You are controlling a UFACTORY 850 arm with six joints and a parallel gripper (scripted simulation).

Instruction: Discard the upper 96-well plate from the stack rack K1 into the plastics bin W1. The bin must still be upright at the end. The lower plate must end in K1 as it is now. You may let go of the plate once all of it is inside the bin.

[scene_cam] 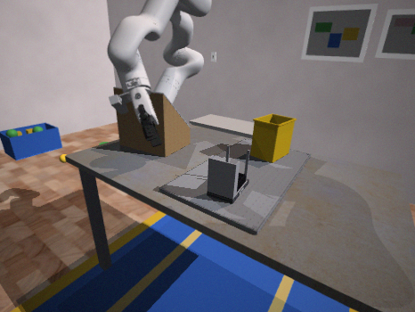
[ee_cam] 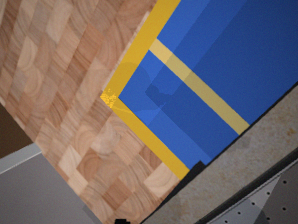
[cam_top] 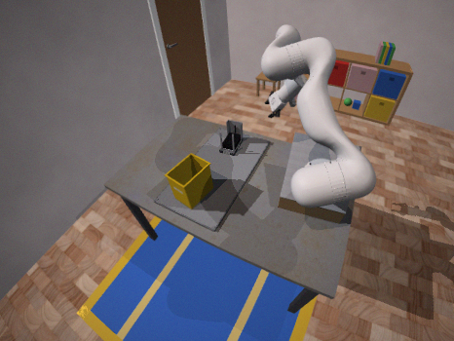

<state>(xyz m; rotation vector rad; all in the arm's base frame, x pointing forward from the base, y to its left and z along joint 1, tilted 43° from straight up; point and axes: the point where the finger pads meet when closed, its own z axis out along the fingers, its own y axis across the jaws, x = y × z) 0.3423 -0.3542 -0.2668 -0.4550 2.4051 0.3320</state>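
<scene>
Right now my hand is 190 mm short of the black 96-well plate, 160 mm to the right of it and 160 mm above it. The rest, counted from my hand: yellow plastics bin 570 mm to the left, 250 mm ahead, 110 mm below.
</scene>
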